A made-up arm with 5 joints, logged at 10 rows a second.
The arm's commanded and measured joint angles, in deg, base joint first. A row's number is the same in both.
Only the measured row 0 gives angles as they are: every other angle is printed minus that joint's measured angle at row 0.
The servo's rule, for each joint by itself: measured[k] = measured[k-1] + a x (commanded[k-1-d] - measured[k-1]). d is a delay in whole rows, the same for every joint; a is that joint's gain. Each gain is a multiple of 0.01, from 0.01 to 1. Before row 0 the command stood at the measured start. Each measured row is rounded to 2 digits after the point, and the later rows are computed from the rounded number. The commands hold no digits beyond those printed.
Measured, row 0:
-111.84, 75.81, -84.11, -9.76, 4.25
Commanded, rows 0 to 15:
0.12, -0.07, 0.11, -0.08, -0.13
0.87, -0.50, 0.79, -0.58, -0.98
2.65, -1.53, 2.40, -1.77, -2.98
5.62, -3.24, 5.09, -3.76, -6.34
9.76, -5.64, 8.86, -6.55, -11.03
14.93, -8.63, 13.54, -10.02, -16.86
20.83, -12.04, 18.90, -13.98, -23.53
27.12, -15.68, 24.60, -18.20, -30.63
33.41, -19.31, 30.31, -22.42, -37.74
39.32, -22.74, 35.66, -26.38, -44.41
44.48, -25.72, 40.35, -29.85, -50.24
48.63, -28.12, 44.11, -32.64, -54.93
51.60, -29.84, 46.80, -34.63, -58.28
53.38, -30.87, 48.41, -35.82, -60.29
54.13, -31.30, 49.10, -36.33, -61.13
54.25, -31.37, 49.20, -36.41, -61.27
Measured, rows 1 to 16:
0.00, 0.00, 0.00, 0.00, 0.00
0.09, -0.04, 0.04, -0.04, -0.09
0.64, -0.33, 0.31, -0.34, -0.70
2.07, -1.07, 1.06, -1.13, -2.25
4.59, -2.42, 2.51, -2.58, -5.03
8.26, -4.42, 4.80, -4.76, -9.11
13.00, -7.03, 7.95, -7.65, -14.38
18.56, -10.14, 11.89, -11.13, -20.60
24.64, -13.57, 16.47, -15.02, -27.42
30.87, -17.13, 21.45, -19.09, -34.44
36.87, -20.61, 26.57, -23.10, -41.22
42.27, -23.78, 31.53, -26.81, -47.35
46.79, -26.47, 36.06, -30.02, -52.50
50.21, -28.56, 39.93, -32.56, -56.43
52.46, -29.99, 42.98, -34.35, -59.05
53.65, -30.80, 45.18, -35.44, -60.46
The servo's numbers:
d 1
a 0.71 0.62 0.36 0.55 0.68

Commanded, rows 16 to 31:
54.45, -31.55, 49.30, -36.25, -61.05
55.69, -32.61, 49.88, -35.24, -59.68
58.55, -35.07, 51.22, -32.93, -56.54
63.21, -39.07, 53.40, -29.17, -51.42
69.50, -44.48, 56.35, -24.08, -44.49
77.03, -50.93, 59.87, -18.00, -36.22
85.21, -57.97, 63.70, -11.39, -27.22
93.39, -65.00, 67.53, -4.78, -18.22
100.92, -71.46, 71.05, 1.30, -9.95
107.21, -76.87, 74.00, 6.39, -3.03
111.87, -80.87, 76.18, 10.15, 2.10
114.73, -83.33, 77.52, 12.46, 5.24
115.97, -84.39, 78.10, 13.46, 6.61
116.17, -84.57, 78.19, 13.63, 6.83
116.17, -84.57, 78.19, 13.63, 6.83
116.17, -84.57, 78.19, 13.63, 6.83
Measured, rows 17 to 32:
54.08, -31.15, 46.63, -35.97, -61.01
54.34, -31.40, 47.59, -36.12, -61.04
55.30, -32.15, 48.41, -35.64, -60.12
57.61, -33.96, 49.42, -34.15, -57.69
61.59, -37.13, 50.85, -31.41, -53.43
67.21, -41.69, 52.83, -27.38, -47.35
74.18, -47.42, 55.36, -22.22, -39.78
82.01, -53.96, 58.36, -16.26, -31.24
90.09, -60.80, 61.66, -9.95, -22.39
97.78, -67.41, 65.04, -3.76, -13.93
104.48, -73.28, 68.27, 1.82, -6.52
109.73, -77.99, 71.12, 6.40, -0.66
113.28, -81.30, 73.42, 9.73, 3.35
115.19, -83.22, 75.10, 11.78, 5.57
115.89, -84.06, 76.21, 12.80, 6.43
116.09, -84.38, 76.92, 13.26, 6.70

